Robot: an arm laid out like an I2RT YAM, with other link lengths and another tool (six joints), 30 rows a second.
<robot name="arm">
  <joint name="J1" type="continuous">
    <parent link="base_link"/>
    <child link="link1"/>
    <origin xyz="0 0 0.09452" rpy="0 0 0"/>
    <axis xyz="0 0 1"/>
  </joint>
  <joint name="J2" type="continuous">
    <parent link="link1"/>
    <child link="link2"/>
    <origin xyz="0.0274 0.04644 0.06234" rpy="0 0 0"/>
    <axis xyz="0 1 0"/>
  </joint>
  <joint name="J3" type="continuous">
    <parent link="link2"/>
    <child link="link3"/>
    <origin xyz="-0.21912 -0.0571 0" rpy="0 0 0"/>
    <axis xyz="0 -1 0"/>
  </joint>
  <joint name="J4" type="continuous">
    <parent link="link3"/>
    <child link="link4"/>
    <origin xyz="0.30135 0.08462 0.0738" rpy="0 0 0"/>
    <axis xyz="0 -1 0"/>
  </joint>
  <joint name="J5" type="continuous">
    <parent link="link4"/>
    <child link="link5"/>
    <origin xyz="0.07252 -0.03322 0.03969" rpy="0 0 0"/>
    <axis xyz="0 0 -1"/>
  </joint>
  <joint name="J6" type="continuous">
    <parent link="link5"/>
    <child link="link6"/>
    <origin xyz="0.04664 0 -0.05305" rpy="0 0 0"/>
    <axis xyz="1 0 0"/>
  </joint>
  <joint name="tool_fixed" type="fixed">
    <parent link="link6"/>
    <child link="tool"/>
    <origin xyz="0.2 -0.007 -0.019" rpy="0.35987 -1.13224 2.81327"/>
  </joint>
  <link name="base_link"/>
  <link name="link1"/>
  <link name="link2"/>
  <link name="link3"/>
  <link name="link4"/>
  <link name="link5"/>
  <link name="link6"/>
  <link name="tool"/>
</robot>
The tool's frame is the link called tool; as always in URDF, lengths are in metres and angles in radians. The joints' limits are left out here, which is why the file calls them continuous.
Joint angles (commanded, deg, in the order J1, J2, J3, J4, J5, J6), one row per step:
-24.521 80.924 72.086 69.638 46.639 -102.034
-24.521 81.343 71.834 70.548 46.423 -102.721
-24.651 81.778 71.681 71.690 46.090 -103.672
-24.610 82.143 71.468 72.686 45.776 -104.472
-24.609 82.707 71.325 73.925 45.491 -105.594
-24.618 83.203 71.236 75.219 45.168 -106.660
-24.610 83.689 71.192 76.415 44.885 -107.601
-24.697 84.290 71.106 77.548 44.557 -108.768
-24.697 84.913 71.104 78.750 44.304 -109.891
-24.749 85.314 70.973 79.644 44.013 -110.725
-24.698 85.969 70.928 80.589 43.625 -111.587
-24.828 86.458 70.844 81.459 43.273 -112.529
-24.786 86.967 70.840 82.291 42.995 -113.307
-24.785 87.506 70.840 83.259 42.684 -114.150
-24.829 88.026 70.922 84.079 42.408 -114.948
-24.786 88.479 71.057 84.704 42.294 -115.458
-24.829 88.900 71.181 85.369 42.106 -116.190
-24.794 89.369 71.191 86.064 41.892 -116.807
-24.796 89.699 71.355 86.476 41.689 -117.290
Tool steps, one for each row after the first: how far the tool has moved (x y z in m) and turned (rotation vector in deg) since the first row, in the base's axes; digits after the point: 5 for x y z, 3 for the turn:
0.00143 0.00010 -0.00209 -0.273 0.410 -0.308
0.00140 0.00022 -0.00271 -0.769 0.784 -0.856
0.00242 0.00117 -0.00370 -1.195 1.150 -1.157
0.00340 0.00178 -0.00510 -1.643 1.654 -1.718
0.00353 0.00283 -0.00548 -2.192 1.960 -2.250
0.00370 0.00385 -0.00584 -2.688 2.187 -2.716
0.00456 0.00399 -0.00726 -3.130 2.808 -3.400
0.00528 0.00466 -0.00836 -3.560 3.241 -4.015
0.00577 0.00510 -0.00942 -3.938 3.657 -4.485
0.00827 0.00577 -0.01125 -4.357 4.228 -4.832
0.00893 0.00573 -0.01246 -4.759 4.805 -5.434
0.01031 0.00649 -0.01359 -5.113 5.201 -5.795
0.01122 0.00727 -0.01458 -5.534 5.553 -6.240
0.01191 0.00767 -0.01524 -5.904 5.902 -6.716
0.01274 0.00812 -0.01595 -6.112 6.042 -6.980
0.01295 0.00845 -0.01620 -6.398 6.322 -7.453
0.01420 0.00900 -0.01751 -6.665 6.638 -7.758
0.01481 0.00949 -0.01731 -6.925 6.840 -8.021

